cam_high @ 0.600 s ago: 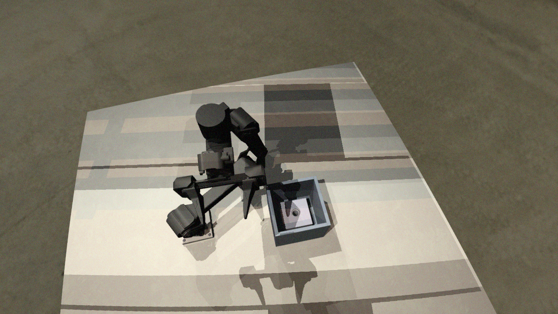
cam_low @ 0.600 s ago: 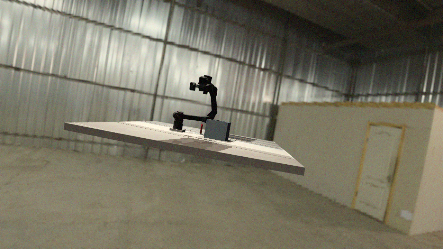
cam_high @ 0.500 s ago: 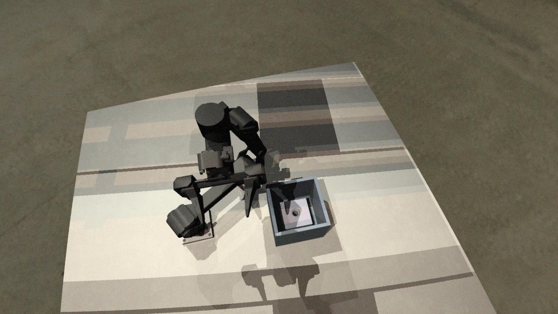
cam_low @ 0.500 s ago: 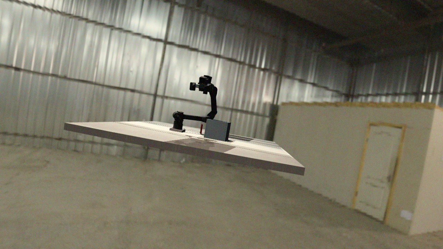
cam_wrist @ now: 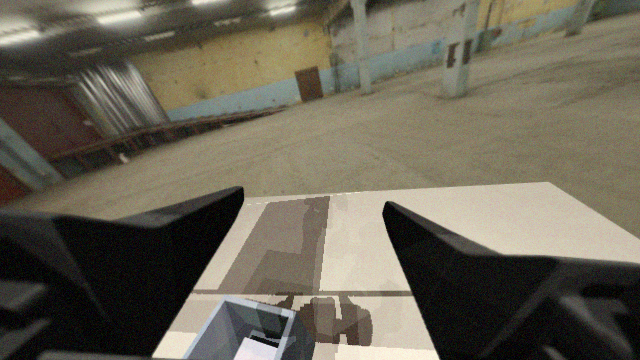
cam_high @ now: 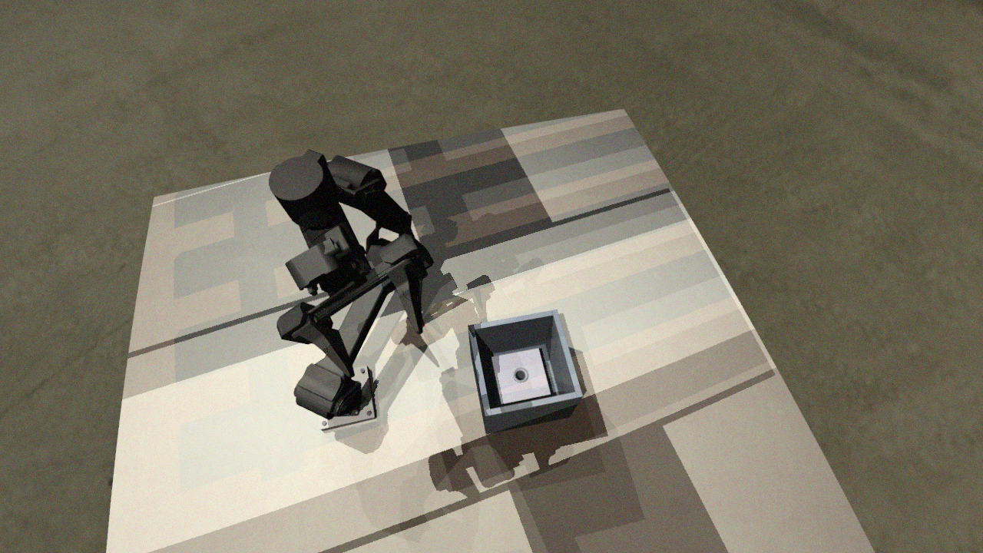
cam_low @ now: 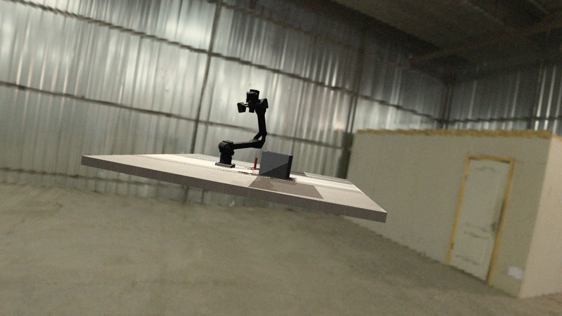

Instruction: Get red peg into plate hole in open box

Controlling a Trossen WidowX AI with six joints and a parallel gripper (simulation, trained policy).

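Now: gripper tip 350 mm above the red peg, 220 mm to the right of it and 10 mm past it. From my gripper tip the other things lie so: pale plate 350 mm below, 180 mm ahead, 80 mm to the left.
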